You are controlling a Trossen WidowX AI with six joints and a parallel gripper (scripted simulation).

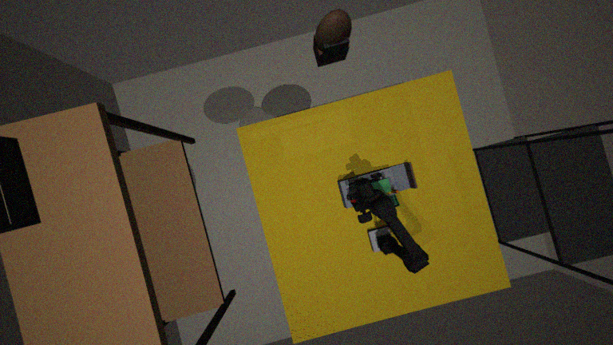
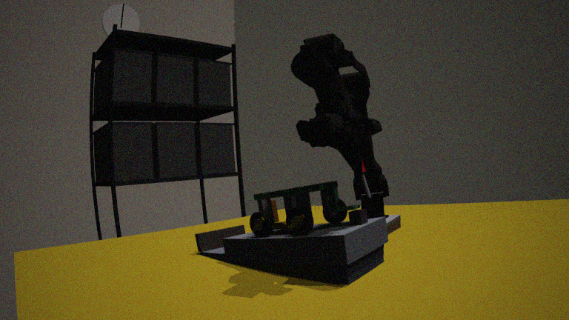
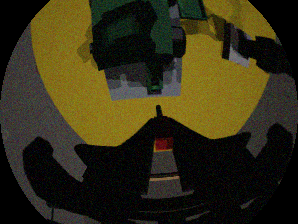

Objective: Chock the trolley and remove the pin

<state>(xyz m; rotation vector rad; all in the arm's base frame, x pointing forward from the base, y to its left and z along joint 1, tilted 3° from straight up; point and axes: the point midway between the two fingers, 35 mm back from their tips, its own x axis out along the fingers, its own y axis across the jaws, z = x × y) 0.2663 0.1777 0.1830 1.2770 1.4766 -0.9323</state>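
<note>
My gripper tip is now 10 mm short of the chock, 230 mm to the left of it and 90 mm above it. From my gripper tip the other things lie so: trolley 40 mm ahead, 130 mm to the right, 60 mm below; low stop lip 90 mm ahead, 380 mm to the right, 140 mm below; red-headed stop pin right at my gripper tip.
</note>
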